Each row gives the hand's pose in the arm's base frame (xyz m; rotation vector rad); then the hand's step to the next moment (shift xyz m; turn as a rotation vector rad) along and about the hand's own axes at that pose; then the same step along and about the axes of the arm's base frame.
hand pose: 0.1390 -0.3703 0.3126 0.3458 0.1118 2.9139
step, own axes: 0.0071 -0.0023 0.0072 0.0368 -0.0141 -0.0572
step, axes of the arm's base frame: -0.0046 0.0041 0.0083 -0.0460 0.0186 -0.0486
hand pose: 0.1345 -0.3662 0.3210 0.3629 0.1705 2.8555
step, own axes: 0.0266 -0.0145 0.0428 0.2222 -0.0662 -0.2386
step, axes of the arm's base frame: -0.0103 0.0246 0.0452 -0.2542 0.1031 -0.1882
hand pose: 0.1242 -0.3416 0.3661 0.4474 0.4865 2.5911
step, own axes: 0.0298 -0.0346 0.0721 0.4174 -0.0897 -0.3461
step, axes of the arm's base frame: 0.0161 0.0621 0.0563 -0.4511 0.1914 -0.2489
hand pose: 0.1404 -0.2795 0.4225 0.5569 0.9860 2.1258
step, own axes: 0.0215 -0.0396 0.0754 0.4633 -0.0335 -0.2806
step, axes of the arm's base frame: 0.0504 0.0699 0.0170 -0.4636 0.2318 -0.1609
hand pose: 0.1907 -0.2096 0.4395 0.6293 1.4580 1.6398
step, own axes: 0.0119 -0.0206 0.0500 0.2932 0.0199 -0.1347
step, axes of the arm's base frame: 0.0395 0.0370 -0.0118 -0.2690 0.1712 -0.0535
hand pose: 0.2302 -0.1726 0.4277 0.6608 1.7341 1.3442
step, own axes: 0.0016 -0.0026 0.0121 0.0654 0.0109 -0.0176
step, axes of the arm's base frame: 0.0096 0.0068 -0.0040 -0.0499 0.0465 -0.0069
